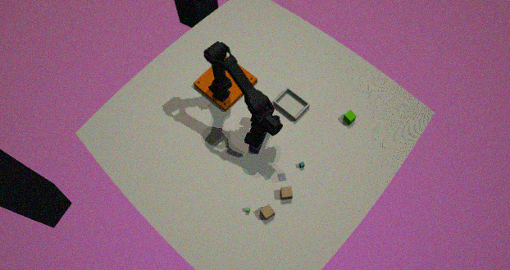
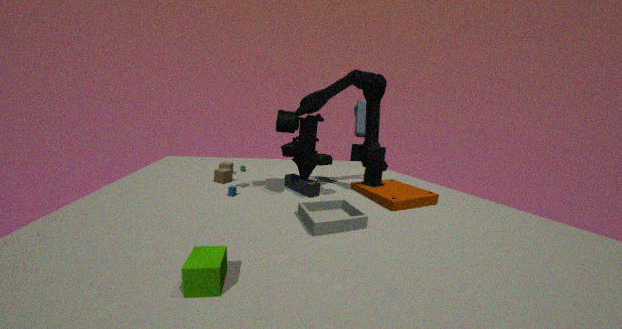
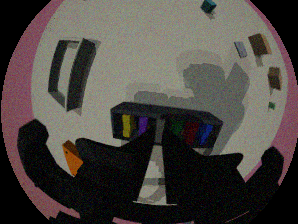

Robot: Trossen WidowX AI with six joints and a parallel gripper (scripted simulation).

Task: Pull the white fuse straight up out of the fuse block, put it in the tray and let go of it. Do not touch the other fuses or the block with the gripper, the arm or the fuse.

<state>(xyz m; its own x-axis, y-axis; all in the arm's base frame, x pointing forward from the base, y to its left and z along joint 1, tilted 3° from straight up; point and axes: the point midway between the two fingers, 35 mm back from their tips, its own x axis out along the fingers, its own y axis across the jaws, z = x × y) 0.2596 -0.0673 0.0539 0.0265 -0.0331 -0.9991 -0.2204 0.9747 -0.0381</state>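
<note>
Right now the grey tray is 30 mm ahead of my gripper tip, 210 mm to the left of it and 30 mm below it. From my gripper tip the other things lie so: green cube (290 mm ahead, 290 mm to the left, 20 mm below); grey tile (180 mm ahead, 100 mm to the right, 30 mm below).
</note>
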